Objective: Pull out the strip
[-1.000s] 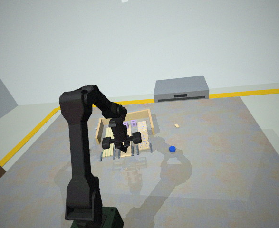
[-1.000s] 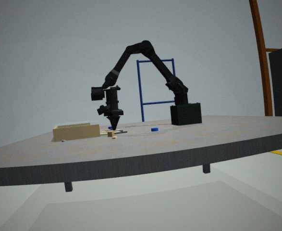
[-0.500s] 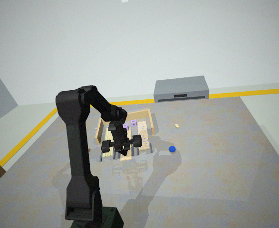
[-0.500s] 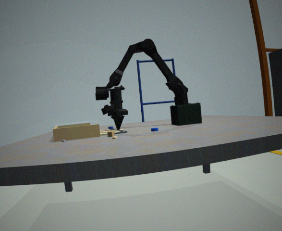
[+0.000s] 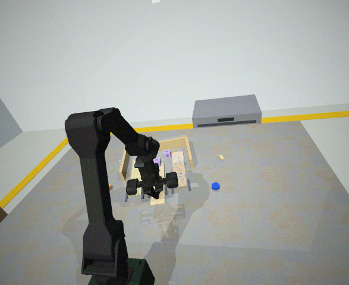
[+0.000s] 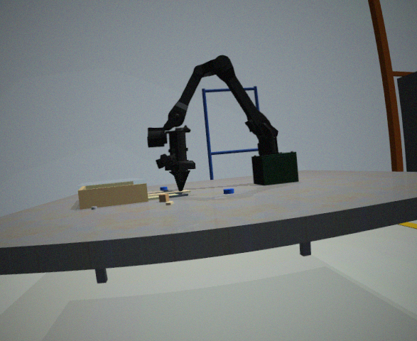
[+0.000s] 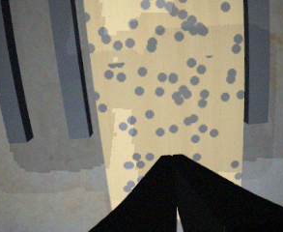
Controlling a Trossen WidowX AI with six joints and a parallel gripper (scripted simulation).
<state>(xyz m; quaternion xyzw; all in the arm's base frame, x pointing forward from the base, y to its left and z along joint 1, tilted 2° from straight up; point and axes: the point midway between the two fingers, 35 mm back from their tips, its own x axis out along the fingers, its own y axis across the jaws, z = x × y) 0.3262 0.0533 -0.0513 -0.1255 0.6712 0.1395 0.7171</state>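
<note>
My gripper tip is 9 cm short of the tan speckled strip and 4 cm to the right of it. From my gripper tip the other things lie so: tan block (28 cm ahead, 20 cm to the right).
</note>
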